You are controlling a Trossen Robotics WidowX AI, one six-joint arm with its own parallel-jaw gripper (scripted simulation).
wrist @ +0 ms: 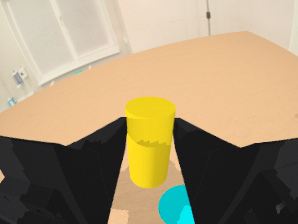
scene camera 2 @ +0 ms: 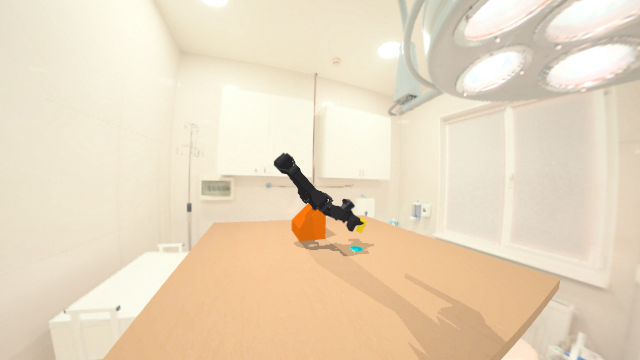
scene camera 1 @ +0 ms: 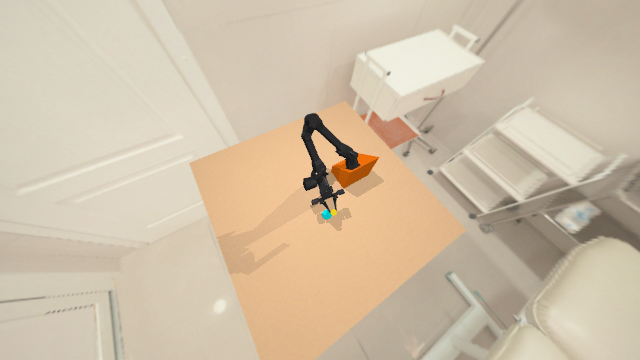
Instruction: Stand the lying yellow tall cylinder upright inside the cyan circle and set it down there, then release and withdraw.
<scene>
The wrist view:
gripper: 150, 123
yellow cylinder: 150, 119, held by the gripper
</scene>
